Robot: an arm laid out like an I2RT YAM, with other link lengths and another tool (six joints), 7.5 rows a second.
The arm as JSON. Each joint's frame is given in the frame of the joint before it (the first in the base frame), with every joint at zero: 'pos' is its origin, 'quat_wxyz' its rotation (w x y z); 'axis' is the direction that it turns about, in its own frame. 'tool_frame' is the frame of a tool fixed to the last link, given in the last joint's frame.
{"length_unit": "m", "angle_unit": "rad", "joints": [
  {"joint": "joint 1", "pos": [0.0, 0.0, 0.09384], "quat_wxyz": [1.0, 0.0, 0.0, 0.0], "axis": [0.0, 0.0, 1.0]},
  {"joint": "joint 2", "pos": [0.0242, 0.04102, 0.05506], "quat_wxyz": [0.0, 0.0, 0.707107, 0.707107], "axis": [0.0, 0.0, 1.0]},
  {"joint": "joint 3", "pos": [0.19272, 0.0, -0.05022], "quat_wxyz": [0.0, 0.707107, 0.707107, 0.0], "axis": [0.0, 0.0, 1.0]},
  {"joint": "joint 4", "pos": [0.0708, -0.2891, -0.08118], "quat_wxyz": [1.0, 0.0, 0.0, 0.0], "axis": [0.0, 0.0, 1.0]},
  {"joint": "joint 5", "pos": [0.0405, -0.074, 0.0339], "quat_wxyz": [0.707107, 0.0, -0.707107, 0.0], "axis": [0.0, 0.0, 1.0]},
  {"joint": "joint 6", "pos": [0.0, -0.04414, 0.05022], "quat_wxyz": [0.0, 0.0, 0.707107, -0.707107], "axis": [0.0, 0.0, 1.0]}
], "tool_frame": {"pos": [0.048, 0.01, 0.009], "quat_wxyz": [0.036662, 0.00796, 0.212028, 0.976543]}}
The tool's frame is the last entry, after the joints.
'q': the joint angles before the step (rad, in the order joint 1, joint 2, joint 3, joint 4, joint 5, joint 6). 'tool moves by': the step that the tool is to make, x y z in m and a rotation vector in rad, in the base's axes. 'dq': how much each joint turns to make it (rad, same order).
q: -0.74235 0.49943 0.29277 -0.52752 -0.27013 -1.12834
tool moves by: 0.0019 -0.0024 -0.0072 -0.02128 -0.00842 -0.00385
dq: 0.00061 0.00464 -0.02441 0.04841 0.00996 -0.00470
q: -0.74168 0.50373 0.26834 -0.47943 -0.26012 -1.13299
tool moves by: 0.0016 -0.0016 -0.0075 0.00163 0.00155 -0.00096
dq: -0.00049 0.02765 -0.01272 0.03825 0.00025 0.00044
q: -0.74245 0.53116 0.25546 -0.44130 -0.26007 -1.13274
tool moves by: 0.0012 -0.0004 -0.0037 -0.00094 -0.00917 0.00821
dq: 0.00066 0.00984 -0.01025 0.02727 -0.00931 -0.00081
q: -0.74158 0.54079 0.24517 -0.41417 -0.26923 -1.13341
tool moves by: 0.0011 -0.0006 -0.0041 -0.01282 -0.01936 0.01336
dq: -0.00006 -0.00414 -0.02036 0.03750 -0.01260 -0.00609
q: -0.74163 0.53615 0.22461 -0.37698 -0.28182 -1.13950
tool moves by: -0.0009 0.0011 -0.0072 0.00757 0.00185 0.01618
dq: -0.00082 0.00821 -0.01961 0.01910 -0.01585 -0.00786
